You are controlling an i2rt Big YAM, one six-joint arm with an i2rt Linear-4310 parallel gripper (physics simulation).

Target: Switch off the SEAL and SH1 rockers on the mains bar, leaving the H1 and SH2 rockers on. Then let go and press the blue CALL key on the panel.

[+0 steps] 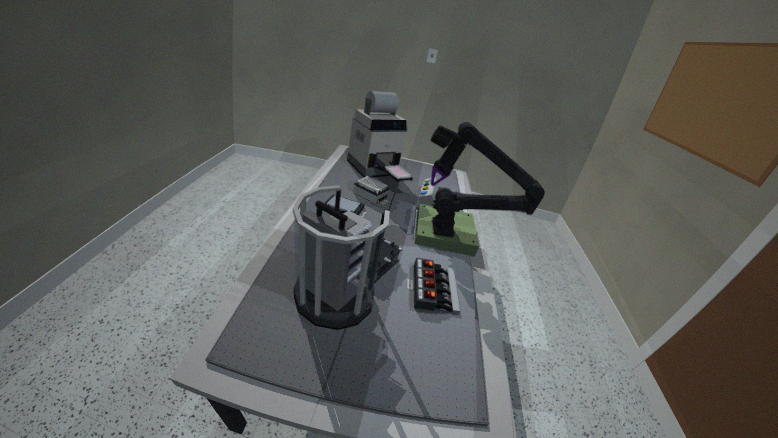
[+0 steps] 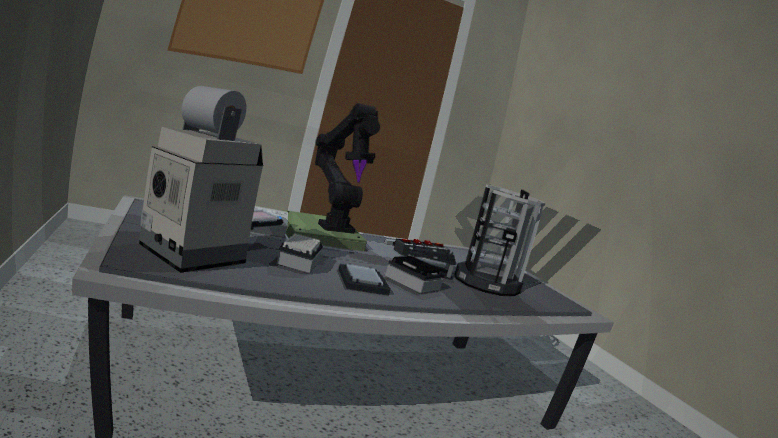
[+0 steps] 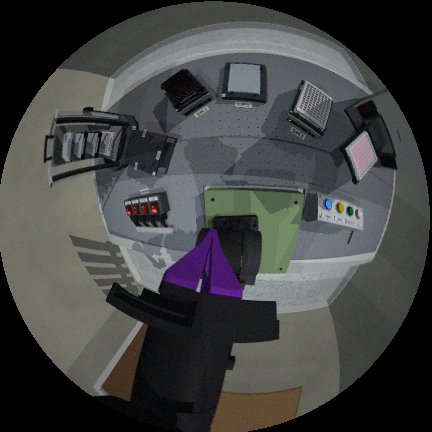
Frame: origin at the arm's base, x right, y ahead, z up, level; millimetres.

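Seen in the pictures: gripper, fingertip midpoint: [image 1: 431,185] [image 2: 358,182] [image 3: 211,232]; arm's base, link origin: [image 1: 442,228] [image 2: 336,228] [image 3: 235,229].
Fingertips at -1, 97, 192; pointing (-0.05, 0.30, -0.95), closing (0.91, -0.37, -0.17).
Note:
Offsets run from my fingertips to a thing's top centre, as dx, dy, dz.
The mains bar [image 1: 425,305] [image 2: 419,249] [image 3: 165,201] lies on the table beside the arm's green base. Its two end rockers, H1 @(-253, -16, -179) [image 1: 428,263] [image 3: 154,207] and SH2 @(-403, -15, -179) [image 1: 430,293] [image 3: 128,210], glow orange. The two middle rockers, SEAL @(-303, -16, -179) [image 1: 429,272] [image 3: 144,208] and SH1 @(-353, -15, -179) [image 1: 429,282] [image 3: 136,209], are dark red and unlit. The blue CALL key @(+254, -24, -160) [image 1: 424,192] [image 3: 328,204] is at the end of the white panel @(+323, -59, -148) [image 3: 341,220] nearest the base. My gripper [image 1: 433,183] [image 2: 358,181] [image 3: 211,232] is shut and empty, pointing down high above the table, apart from the panel.
The green base [image 1: 446,239] [image 2: 326,237] [image 3: 280,215] stands between bar and panel. A large printer-like machine @(+584, +263, +224) [image 1: 375,138] [image 2: 217,206] with a pink plate @(+365, +119, -126) [image 1: 398,172] [image 3: 361,154] stands at the panel's end. A tall round rack @(-437, +290, +118) [image 1: 318,272] [image 2: 489,286] stands near the bar. Yellow and green keys adjoin the blue one.

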